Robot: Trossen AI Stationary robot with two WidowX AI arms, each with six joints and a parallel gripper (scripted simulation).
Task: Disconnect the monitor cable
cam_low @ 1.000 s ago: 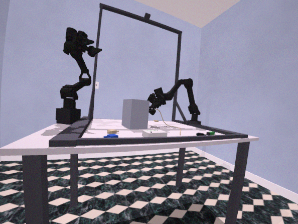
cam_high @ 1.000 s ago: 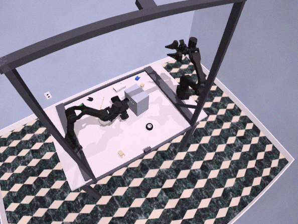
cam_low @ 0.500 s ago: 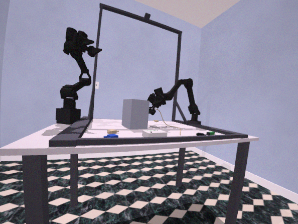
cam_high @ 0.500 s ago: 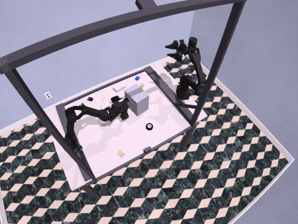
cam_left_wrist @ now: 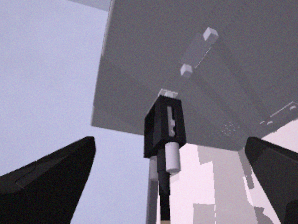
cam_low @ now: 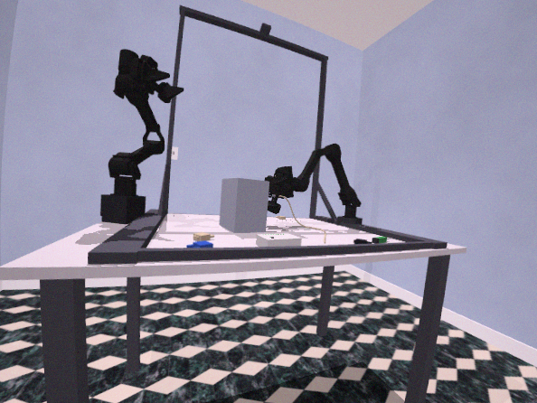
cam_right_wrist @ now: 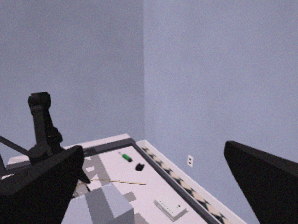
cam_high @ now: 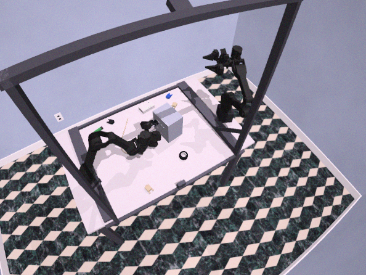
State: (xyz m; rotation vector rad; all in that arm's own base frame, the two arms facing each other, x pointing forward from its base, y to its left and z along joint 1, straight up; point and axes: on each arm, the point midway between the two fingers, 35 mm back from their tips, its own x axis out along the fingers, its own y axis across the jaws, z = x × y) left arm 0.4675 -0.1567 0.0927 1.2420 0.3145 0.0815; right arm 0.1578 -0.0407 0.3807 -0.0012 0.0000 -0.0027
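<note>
Right now my left hand is 130 mm to the left of the grey box, 50 mm above it and 30 mm short of it.
</note>
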